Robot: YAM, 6 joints.
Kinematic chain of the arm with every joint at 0, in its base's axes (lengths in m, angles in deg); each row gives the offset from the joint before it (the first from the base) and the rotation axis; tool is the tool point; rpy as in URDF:
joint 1: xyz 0 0 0.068 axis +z
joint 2: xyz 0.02 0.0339 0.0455 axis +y
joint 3: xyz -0.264 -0.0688 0 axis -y
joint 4: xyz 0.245 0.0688 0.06 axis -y
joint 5: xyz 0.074 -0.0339 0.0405 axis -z
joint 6: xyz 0.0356 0 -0.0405 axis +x
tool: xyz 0 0 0 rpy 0 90 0
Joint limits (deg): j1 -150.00..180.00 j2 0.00..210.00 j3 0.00..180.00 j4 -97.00..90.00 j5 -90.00..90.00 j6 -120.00..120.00
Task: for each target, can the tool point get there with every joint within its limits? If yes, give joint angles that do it. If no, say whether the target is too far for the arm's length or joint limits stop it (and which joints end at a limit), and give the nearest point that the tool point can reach.
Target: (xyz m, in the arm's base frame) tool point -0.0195 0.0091 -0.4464
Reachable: no: joint limits stop it (at a limit: joint 2) | nearest point -0.0716 0.0334 -0.3381 | short by 0.123 m
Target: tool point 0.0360 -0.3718 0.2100
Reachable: yes | joints -87.46 102.71 48.23 56.41 -33.20 25.21
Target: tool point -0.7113 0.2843 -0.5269
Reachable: no: too far | nearest point -0.4705 0.1881 -0.2721 | short by 0.364 m
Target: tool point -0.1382 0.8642 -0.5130
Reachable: no: too far | nearest point -0.0841 0.5260 -0.2427 | short by 0.436 m
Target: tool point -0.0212 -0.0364 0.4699
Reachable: yes | joints -109.10 33.46 43.73 73.80 13.16 68.86
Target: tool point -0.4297 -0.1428 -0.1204
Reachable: no: joint limits stop it (at a limit: joint 1) | nearest point -0.4019 -0.1909 -0.1204 | short by 0.056 m
